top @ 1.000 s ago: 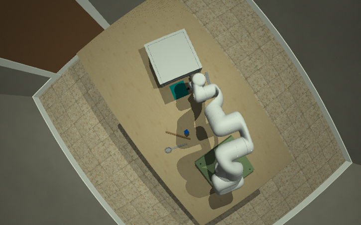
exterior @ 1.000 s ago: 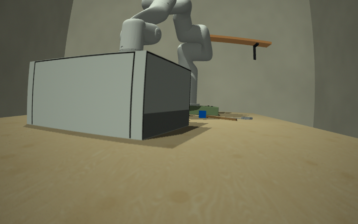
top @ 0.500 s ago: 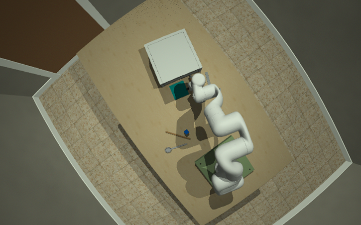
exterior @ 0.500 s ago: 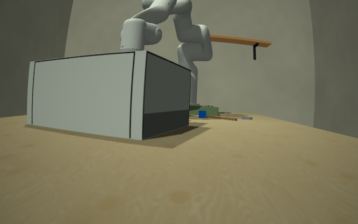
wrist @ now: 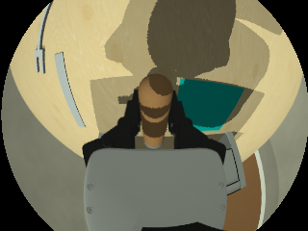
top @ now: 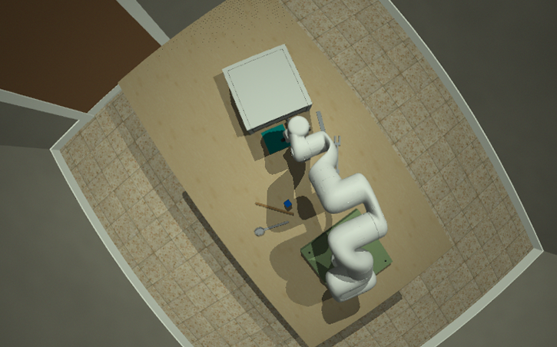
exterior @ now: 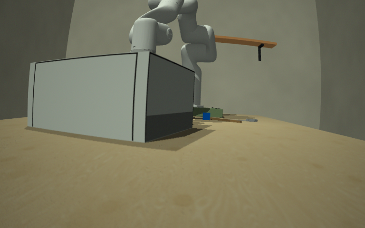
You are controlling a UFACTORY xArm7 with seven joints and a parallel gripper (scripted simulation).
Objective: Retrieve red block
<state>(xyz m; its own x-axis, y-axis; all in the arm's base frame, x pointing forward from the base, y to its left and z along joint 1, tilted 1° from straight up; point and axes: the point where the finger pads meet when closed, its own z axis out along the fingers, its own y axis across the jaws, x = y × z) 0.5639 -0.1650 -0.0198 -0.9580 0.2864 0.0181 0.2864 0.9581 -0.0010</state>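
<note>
Right now the teal square is 7 cm to the left of my hand, 5 cm ahead of it and 2 cm below it. The rest, counted from my hand: grey bar: 12 cm to the right, 4 cm behind, 2 cm below; then fork: 18 cm behind, 10 cm to the right, 2 cm below; then hook tool: 14 cm ahead, 1 cm below.
</note>
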